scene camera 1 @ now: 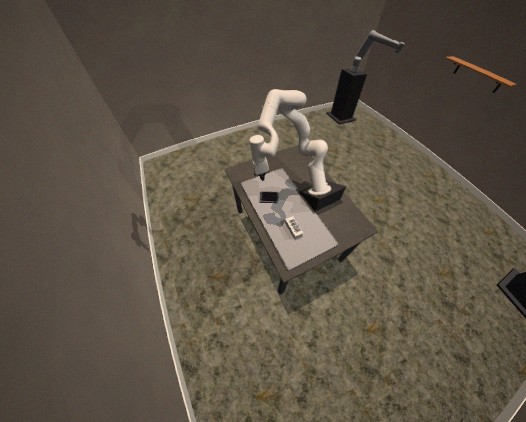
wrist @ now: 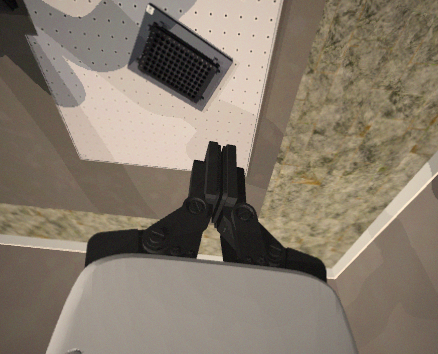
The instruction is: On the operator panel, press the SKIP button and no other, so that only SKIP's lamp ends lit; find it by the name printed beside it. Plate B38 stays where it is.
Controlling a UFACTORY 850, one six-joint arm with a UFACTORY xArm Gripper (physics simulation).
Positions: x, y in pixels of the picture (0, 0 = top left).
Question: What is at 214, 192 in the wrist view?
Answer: The gripper.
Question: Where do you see a black tray-like object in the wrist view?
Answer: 166, 58
